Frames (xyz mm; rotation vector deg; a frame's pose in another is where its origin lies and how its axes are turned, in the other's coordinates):
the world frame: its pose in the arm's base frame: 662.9 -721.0 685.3 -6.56 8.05 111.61
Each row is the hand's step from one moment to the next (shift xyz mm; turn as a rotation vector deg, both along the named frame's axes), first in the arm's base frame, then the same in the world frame.
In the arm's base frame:
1: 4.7 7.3 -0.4 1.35 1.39 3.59
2: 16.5 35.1 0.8 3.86 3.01 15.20
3: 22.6 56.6 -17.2 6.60 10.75 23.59
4: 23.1 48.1 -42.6 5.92 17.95 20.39
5: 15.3 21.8 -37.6 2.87 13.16 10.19
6: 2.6 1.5 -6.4 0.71 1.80 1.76
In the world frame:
1: 5.0 -7.1 0.7 0.25 -1.61 3.74
2: 25.9 -28.2 5.9 -0.90 -4.02 15.43
3: 46.0 -42.6 -8.7 3.94 -9.05 24.86
4: 41.8 -41.1 -35.1 11.27 -11.22 22.81
5: 19.8 -23.9 -34.0 9.50 -7.07 12.04
6: 1.3 -3.2 -6.1 1.13 -1.25 2.00

